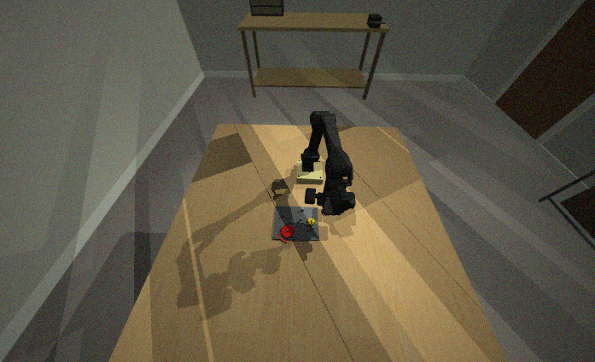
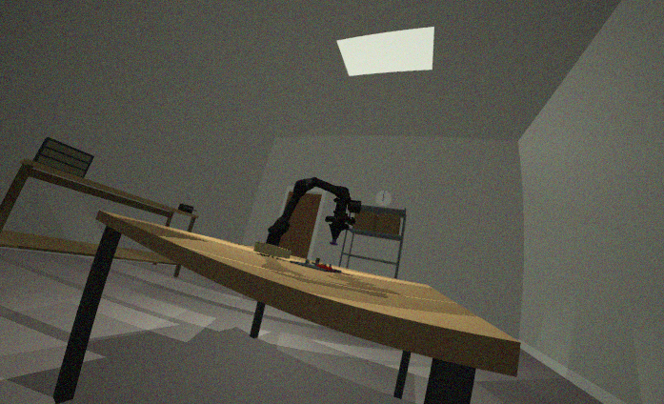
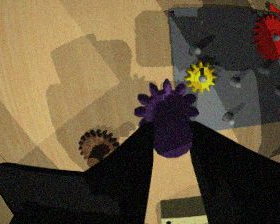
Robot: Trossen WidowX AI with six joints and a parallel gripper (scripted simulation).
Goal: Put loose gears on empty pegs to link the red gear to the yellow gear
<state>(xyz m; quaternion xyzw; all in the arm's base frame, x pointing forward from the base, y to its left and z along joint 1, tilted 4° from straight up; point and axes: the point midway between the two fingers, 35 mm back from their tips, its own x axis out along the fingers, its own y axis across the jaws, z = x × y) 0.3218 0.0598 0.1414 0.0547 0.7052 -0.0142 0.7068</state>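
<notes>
Right now my gripper tip is 170 mm to the left of the red gear, 140 mm above it and 40 mm short of it. Round my gripper tip: brown gear: 140 mm below, 110 mm behind, 100 mm to the left; small purple gear: 10 mm below.
</notes>
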